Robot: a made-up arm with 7 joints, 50 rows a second.
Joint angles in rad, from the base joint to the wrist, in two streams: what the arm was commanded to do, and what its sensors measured. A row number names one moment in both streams.
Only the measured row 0 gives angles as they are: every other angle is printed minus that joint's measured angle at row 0.
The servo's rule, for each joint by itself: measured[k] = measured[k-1] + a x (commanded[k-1-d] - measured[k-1]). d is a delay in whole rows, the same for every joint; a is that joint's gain. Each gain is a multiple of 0.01, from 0.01 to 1. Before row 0 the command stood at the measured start. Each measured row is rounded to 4 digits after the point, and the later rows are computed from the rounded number. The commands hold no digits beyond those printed.
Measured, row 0: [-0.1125, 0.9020, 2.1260, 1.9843, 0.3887, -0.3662, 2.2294]
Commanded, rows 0 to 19: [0.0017, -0.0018, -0.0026, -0.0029, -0.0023, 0.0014, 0.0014]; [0.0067, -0.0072, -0.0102, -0.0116, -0.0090, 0.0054, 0.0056]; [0.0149, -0.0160, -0.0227, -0.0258, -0.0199, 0.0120, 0.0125]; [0.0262, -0.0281, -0.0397, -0.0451, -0.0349, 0.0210, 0.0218]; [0.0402, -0.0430, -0.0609, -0.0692, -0.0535, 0.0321, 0.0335]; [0.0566, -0.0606, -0.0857, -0.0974, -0.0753, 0.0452, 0.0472]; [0.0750, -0.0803, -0.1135, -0.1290, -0.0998, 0.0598, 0.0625]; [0.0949, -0.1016, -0.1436, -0.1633, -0.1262, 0.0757, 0.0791]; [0.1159, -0.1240, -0.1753, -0.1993, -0.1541, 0.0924, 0.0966]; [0.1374, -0.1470, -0.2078, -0.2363, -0.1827, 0.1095, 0.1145]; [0.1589, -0.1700, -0.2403, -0.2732, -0.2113, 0.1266, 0.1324]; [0.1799, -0.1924, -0.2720, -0.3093, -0.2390, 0.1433, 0.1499]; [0.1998, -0.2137, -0.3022, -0.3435, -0.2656, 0.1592, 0.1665]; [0.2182, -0.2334, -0.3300, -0.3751, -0.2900, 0.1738, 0.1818]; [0.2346, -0.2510, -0.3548, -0.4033, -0.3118, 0.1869, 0.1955]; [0.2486, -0.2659, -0.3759, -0.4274, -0.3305, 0.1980, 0.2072]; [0.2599, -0.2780, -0.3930, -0.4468, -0.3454, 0.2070, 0.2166]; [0.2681, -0.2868, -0.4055, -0.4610, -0.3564, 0.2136, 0.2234]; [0.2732, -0.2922, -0.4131, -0.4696, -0.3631, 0.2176, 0.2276]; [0.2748, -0.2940, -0.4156, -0.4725, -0.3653, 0.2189, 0.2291]
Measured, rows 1 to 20: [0.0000, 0.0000, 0.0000, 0.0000, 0.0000, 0.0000, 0.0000]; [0.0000, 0.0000, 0.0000, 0.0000, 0.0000, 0.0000, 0.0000]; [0.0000, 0.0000, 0.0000, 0.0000, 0.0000, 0.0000, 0.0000]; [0.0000, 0.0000, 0.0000, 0.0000, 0.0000, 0.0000, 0.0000]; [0.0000, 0.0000, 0.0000, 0.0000, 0.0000, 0.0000, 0.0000]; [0.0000, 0.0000, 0.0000, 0.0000, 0.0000, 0.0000, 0.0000]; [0.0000, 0.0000, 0.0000, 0.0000, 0.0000, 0.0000, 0.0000]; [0.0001, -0.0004, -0.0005, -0.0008, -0.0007, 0.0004, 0.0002]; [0.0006, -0.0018, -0.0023, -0.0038, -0.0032, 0.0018, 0.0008]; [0.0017, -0.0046, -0.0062, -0.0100, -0.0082, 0.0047, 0.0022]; [0.0037, -0.0093, -0.0126, -0.0198, -0.0162, 0.0093, 0.0046]; [0.0066, -0.0160, -0.0218, -0.0336, -0.0274, 0.0157, 0.0081]; [0.0106, -0.0249, -0.0339, -0.0515, -0.0418, 0.0240, 0.0128]; [0.0158, -0.0360, -0.0490, -0.0732, -0.0592, 0.0340, 0.0188]; [0.0221, -0.0491, -0.0670, -0.0984, -0.0793, 0.0457, 0.0260]; [0.0296, -0.0641, -0.0876, -0.1267, -0.1017, 0.0588, 0.0345]; [0.0382, -0.0807, -0.1104, -0.1574, -0.1260, 0.0730, 0.0441]; [0.0479, -0.0986, -0.1351, -0.1898, -0.1516, 0.0880, 0.0547]; [0.0585, -0.1174, -0.1611, -0.2233, -0.1778, 0.1035, 0.0661]; [0.0698, -0.1367, -0.1879, -0.2570, -0.2041, 0.1191, 0.0781]
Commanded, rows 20 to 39: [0.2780, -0.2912, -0.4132, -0.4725, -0.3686, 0.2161, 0.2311]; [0.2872, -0.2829, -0.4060, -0.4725, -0.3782, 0.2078, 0.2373]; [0.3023, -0.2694, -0.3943, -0.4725, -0.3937, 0.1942, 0.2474]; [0.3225, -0.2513, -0.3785, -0.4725, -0.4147, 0.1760, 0.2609]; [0.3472, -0.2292, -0.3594, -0.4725, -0.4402, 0.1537, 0.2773]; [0.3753, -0.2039, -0.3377, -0.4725, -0.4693, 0.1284, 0.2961]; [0.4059, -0.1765, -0.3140, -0.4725, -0.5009, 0.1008, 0.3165]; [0.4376, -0.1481, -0.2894, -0.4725, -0.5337, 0.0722, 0.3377]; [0.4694, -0.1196, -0.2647, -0.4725, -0.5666, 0.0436, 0.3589]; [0.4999, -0.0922, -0.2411, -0.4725, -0.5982, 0.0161, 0.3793]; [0.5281, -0.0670, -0.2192, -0.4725, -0.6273, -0.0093, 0.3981]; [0.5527, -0.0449, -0.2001, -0.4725, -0.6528, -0.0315, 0.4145]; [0.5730, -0.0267, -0.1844, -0.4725, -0.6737, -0.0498, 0.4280]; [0.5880, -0.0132, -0.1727, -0.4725, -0.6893, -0.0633, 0.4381]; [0.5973, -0.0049, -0.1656, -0.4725, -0.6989, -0.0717, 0.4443]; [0.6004, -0.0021, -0.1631, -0.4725, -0.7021, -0.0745, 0.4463]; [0.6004, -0.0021, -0.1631, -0.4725, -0.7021, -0.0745, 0.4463]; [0.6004, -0.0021, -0.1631, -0.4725, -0.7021, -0.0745, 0.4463]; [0.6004, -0.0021, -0.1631, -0.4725, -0.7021, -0.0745, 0.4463]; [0.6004, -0.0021, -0.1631, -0.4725, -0.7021, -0.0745, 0.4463]
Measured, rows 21 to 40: [0.0817, -0.1560, -0.2149, -0.2901, -0.2299, 0.1344, 0.0905]; [0.0939, -0.1750, -0.2415, -0.3218, -0.2545, 0.1491, 0.1031]; [0.1063, -0.1932, -0.2670, -0.3514, -0.2773, 0.1628, 0.1156]; [0.1186, -0.2102, -0.2909, -0.3781, -0.2977, 0.1752, 0.1277]; [0.1306, -0.2255, -0.3127, -0.4013, -0.3153, 0.1860, 0.1392]; [0.1420, -0.2388, -0.3318, -0.4204, -0.3296, 0.1948, 0.1498]; [0.1526, -0.2498, -0.3477, -0.4350, -0.3403, 0.2015, 0.1593]; [0.1626, -0.2581, -0.3601, -0.4455, -0.3488, 0.2056, 0.1679]; [0.1726, -0.2631, -0.3688, -0.4531, -0.3576, 0.2062, 0.1762]; [0.1830, -0.2644, -0.3736, -0.4585, -0.3684, 0.2028, 0.1847]; [0.1942, -0.2618, -0.3745, -0.4624, -0.3823, 0.1953, 0.1938]; [0.2064, -0.2553, -0.3716, -0.4652, -0.3997, 0.1837, 0.2038]; [0.2199, -0.2450, -0.3652, -0.4672, -0.4206, 0.1682, 0.2149]; [0.2348, -0.2313, -0.3555, -0.4687, -0.4447, 0.1493, 0.2271]; [0.2510, -0.2147, -0.3429, -0.4698, -0.4714, 0.1277, 0.2404]; [0.2685, -0.1957, -0.3280, -0.4706, -0.5000, 0.1042, 0.2546]; [0.2870, -0.1750, -0.3115, -0.4711, -0.5295, 0.0795, 0.2696]; [0.3063, -0.1534, -0.2940, -0.4715, -0.5588, 0.0546, 0.2850]; [0.3260, -0.1317, -0.2762, -0.4718, -0.5870, 0.0305, 0.3005]; [0.3458, -0.1107, -0.2588, -0.4720, -0.6130, 0.0080, 0.3158]
